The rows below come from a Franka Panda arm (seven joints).
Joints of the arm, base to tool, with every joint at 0 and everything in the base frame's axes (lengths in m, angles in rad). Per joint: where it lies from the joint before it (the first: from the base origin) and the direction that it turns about. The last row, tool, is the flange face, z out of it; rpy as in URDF.
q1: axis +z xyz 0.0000 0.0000 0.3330
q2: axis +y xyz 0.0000 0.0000 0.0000
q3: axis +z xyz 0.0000 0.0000 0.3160
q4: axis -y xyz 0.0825 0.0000 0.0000
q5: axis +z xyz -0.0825 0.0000 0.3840
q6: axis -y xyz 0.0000 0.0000 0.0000
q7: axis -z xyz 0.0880 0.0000 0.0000
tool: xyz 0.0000 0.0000 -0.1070 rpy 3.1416 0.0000 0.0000
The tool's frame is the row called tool.
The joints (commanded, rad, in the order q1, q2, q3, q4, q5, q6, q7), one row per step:
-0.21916, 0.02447, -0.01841, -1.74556, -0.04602, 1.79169, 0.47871
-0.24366, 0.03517, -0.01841, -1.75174, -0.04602, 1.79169, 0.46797
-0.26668, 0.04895, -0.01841, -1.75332, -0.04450, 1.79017, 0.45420
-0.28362, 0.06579, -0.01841, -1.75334, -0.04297, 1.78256, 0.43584
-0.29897, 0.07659, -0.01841, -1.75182, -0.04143, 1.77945, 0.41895
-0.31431, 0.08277, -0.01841, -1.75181, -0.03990, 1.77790, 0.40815
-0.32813, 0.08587, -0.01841, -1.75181, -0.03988, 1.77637, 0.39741
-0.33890, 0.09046, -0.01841, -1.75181, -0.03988, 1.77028, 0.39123
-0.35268, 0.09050, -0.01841, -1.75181, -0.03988, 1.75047, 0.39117
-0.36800, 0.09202, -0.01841, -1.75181, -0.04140, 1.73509, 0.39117
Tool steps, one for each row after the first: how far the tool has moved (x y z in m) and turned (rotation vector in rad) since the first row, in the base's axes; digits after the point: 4 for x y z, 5 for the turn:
-0.0020, -0.0140, -0.0091, 0.00396, 0.01691, -0.01377
-0.0033, -0.0272, -0.0180, 0.00987, 0.03344, -0.02343
-0.0039, -0.0371, -0.0284, 0.01836, 0.05728, -0.02269
-0.0049, -0.0460, -0.0342, 0.02408, 0.06923, -0.02164
-0.0068, -0.0546, -0.0379, 0.02860, 0.07634, -0.02659
-0.0092, -0.0623, -0.0398, 0.03089, 0.08091, -0.02975
-0.0113, -0.0682, -0.0430, 0.03494, 0.09106, -0.03459
-0.0163, -0.0750, -0.0446, 0.04215, 0.10953, -0.04912
-0.0212, -0.0828, -0.0466, 0.04731, 0.12563, -0.06473

